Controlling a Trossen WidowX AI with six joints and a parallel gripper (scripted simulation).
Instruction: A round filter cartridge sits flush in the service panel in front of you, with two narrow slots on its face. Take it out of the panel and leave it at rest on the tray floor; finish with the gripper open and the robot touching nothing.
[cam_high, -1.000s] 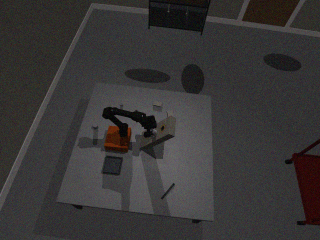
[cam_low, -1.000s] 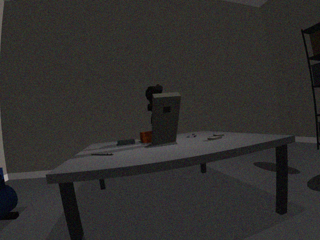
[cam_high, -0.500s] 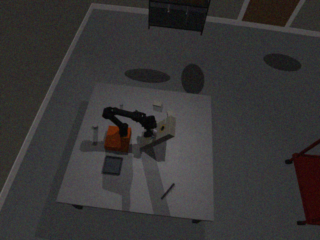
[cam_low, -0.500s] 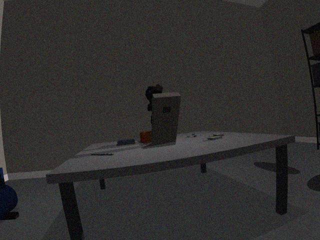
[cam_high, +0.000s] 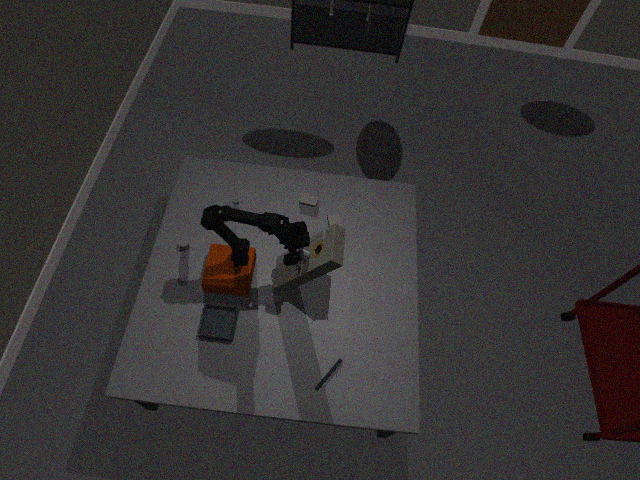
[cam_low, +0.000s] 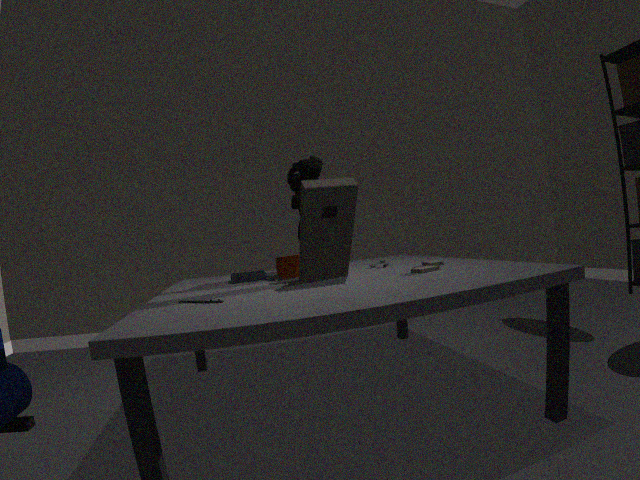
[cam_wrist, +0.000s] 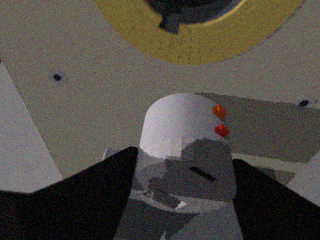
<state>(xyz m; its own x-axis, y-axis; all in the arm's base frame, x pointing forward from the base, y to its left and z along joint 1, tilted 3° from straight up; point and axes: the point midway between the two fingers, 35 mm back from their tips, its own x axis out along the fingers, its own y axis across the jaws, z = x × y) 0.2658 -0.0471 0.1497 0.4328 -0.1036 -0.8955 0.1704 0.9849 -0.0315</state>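
Now: the beige service panel 4 cm below my gripper tip and 4 cm ahead of it. Round my gripper tip: dark tray 37 cm behind, 22 cm to the right, 22 cm below; round filter cartridge right at my gripper tip.
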